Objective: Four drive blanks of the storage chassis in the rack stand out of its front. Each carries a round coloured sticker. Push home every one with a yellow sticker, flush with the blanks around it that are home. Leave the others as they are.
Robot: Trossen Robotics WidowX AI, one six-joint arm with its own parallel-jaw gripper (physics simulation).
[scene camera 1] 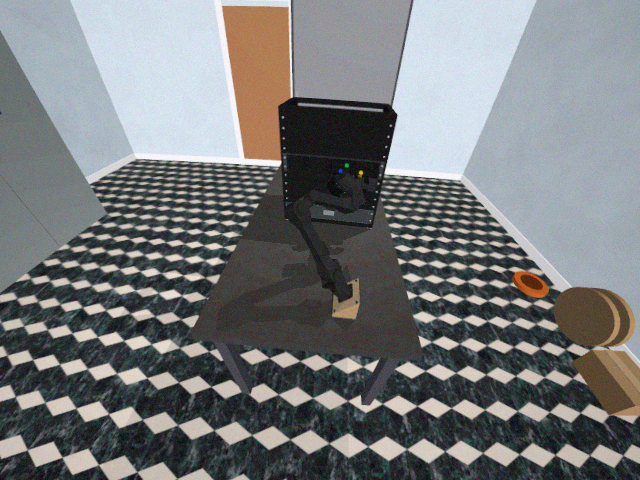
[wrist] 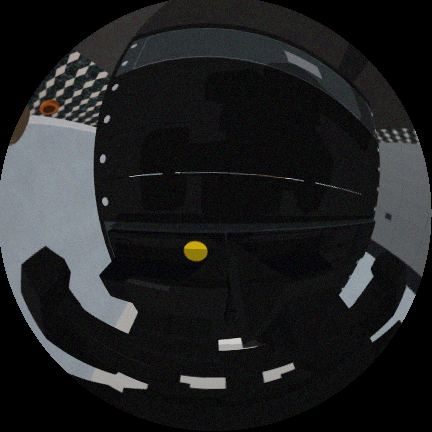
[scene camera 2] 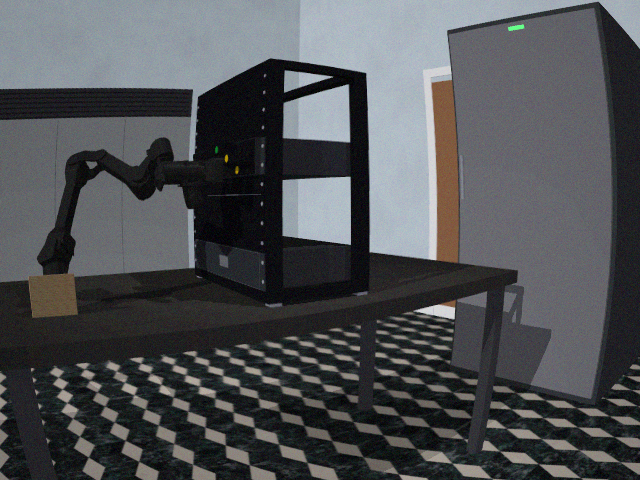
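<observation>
The dark storage chassis (scene camera 1: pixel 310 173) (scene camera 2: pixel 253 155) sits mid-height in the black rack (scene camera 1: pixel 391 121) (scene camera 2: pixel 273 217). In scene camera 2, a green sticker (scene camera 2: pixel 216 149), an upper yellow sticker (scene camera 2: pixel 226 158) and a lower yellow sticker (scene camera 2: pixel 236 169) show; the lower one appears set deeper than the upper one. The lower yellow sticker (wrist: pixel 195 251) is half shaded in the wrist view. Scene camera 1 shows a green sticker (scene camera 1: pixel 346 165), a blue sticker (scene camera 1: pixel 340 170) and a yellow sticker (scene camera 1: pixel 360 172). My gripper (scene camera 2: pixel 223 169) is shut and empty, close to the chassis front beside the yellow stickers. Contact and exact flushness are unclear.
A grey unit with a pale label (scene camera 1: pixel 328 212) (scene camera 2: pixel 223 260) fills the rack's bottom. The rack and the arm's wooden base block (scene camera 1: pixel 347 311) (scene camera 2: pixel 53 295) stand on the dark table (scene camera 1: pixel 268 315) (scene camera 2: pixel 155 322). A tall grey cabinet (scene camera 2: pixel 532 155) stands behind the table.
</observation>
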